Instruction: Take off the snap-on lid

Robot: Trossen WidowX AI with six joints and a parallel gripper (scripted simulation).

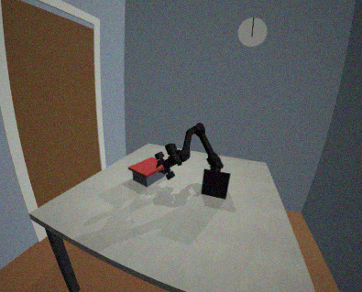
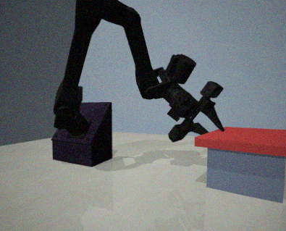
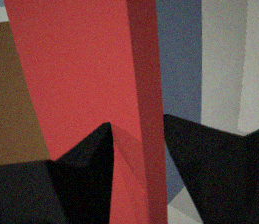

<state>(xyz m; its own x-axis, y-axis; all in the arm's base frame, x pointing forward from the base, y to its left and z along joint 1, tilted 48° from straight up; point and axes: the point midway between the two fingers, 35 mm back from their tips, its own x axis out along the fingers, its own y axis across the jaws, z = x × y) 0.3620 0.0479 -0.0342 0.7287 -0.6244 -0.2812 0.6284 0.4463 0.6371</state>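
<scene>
Right now my gripper tip is 70 mm short of the red lid, 20 mm to the left of it and 10 mm below it. The rest, counted from my gripper tip: storage box (70 mm ahead, 40 mm below, 20 mm to the right).
</scene>
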